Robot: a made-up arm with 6 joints. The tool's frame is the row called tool. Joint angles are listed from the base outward.
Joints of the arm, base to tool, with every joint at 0 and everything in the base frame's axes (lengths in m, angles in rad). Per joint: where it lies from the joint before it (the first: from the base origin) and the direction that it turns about. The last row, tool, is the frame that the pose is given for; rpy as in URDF.
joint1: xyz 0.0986 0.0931 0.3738 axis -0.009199 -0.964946 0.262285
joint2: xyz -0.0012 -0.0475 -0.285 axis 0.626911 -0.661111 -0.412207
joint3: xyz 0.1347 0.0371 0.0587 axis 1 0 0
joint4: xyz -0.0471 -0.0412 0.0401 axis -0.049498 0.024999 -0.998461
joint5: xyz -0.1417 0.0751 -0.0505 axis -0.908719 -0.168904 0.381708
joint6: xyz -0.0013 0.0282 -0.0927 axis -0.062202 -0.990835 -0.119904
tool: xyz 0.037 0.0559 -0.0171 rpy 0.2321 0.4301 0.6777
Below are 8 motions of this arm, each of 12 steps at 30 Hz.
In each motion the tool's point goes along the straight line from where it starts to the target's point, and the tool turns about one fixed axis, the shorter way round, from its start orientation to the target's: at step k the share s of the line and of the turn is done. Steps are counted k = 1, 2, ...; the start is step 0. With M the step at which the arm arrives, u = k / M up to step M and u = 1 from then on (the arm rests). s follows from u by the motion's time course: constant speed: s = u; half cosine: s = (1 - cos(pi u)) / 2; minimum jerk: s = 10 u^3 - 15 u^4 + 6 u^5.
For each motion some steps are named. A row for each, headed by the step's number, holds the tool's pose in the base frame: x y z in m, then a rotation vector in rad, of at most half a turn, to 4 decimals.
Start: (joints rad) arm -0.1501 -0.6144 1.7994 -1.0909 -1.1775 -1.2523
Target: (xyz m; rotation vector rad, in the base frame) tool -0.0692 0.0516 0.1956 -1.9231 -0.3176 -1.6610
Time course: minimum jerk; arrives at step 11
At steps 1, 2, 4, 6, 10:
1: -0.0734 0.0716 0.1936 -1.4652 -0.2911 -2.1420
2: -0.0733 0.0709 0.1937 -1.4847 -0.2924 -2.1251
4: -0.0724 0.0666 0.1941 -1.5900 -0.2993 -2.0295
6: -0.0710 0.0600 0.1948 -1.7441 -0.3086 -1.8729
10: -0.0692 0.0517 0.1956 -1.9204 -0.3175 -1.6644

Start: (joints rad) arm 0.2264 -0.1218 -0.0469 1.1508 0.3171 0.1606
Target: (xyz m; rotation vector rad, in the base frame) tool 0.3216 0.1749 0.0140 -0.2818 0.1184 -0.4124
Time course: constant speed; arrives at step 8
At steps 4, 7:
4: 0.3177 0.1815 0.0163 -0.2428 0.2254 -0.4148
7: 0.3206 0.1765 0.0146 -0.2721 0.1452 -0.4131

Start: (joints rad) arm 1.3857 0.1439 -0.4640 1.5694 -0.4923 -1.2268
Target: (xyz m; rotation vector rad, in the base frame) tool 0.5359 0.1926 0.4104 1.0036 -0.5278 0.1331
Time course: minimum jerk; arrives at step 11
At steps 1, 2, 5, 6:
1: 0.4599 0.2498 0.5708 1.2294 -0.6873 0.8508
2: 0.4628 0.2476 0.5646 1.2222 -0.6819 0.8224
5: 0.4911 0.2263 0.5048 1.1462 -0.6264 0.5507
6: 0.5041 0.2165 0.4774 1.1077 -0.5992 0.4282

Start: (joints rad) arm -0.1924 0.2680 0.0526 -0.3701 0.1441 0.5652
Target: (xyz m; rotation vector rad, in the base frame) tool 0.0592 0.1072 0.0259 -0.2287 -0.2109 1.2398
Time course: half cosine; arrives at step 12
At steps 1, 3, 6, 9, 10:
1: 0.0048 0.1650 0.0664 -0.0464 -0.1764 0.7702
3: 0.0120 0.1574 0.0610 -0.0699 -0.1812 0.8322
6: 0.0315 0.1366 0.0465 -0.1348 -0.1940 1.0013
9: 0.0511 0.1158 0.0319 -0.2009 -0.2061 1.1700
10: 0.0555 0.1111 0.0287 -0.2160 -0.2087 1.2079

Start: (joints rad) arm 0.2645 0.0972 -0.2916 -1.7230 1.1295 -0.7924
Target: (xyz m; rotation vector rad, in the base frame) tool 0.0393 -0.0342 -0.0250 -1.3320 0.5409 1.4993
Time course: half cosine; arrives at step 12
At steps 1, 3, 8, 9, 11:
1: 0.2674 -0.0875 0.0628 -2.1113 0.2751 1.3661
3: 0.2374 -0.0805 0.0513 -2.0103 0.3155 1.3937
8: 0.0973 -0.0478 -0.0027 -1.5323 0.4820 1.4814
9: 0.0733 -0.0421 -0.0119 -1.4494 0.5071 1.4901
11: 0.0433 -0.0351 -0.0235 -1.3457 0.5371 1.4984

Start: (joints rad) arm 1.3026 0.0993 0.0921 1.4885 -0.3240 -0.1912
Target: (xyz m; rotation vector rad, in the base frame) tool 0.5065 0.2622 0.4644 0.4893 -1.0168 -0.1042
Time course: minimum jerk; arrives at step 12
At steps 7, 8, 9, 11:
7: 0.4831 0.2677 0.4785 0.7343 -0.9371 -0.0219
8: 0.4923 0.2655 0.4729 0.6381 -0.9700 -0.0545
9: 0.4995 0.2638 0.4686 0.5629 -0.9943 -0.0798
11: 0.5062 0.2623 0.4646 0.4929 -1.0157 -0.1030

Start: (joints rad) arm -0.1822 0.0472 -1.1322 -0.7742 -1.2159 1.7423
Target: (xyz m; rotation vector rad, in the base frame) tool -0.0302 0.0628 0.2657 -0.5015 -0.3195 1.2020
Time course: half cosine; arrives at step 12
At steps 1, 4, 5, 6, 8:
1: -0.0131 0.1091 0.1736 -0.4805 -0.3610 0.3300
4: -0.0171 0.0982 0.1954 -0.4909 -0.3555 0.5365
5: -0.0192 0.0925 0.2067 -0.4950 -0.3516 0.6434
6: -0.0215 0.0864 0.2189 -0.4984 -0.3467 0.7582
8: -0.0258 0.0746 0.2423 -0.5020 -0.3347 0.9801

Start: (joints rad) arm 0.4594 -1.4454 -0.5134 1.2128 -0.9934 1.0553
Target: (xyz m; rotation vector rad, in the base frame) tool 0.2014 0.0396 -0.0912 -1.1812 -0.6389 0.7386
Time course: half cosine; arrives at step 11
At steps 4, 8, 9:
4: 0.2953 0.0985 -0.0825 -1.0962 -0.9170 0.2291
8: 0.2243 0.0540 -0.0891 -1.1658 -0.7110 0.6157
9: 0.2119 0.0462 -0.0902 -1.1745 -0.6724 0.6822

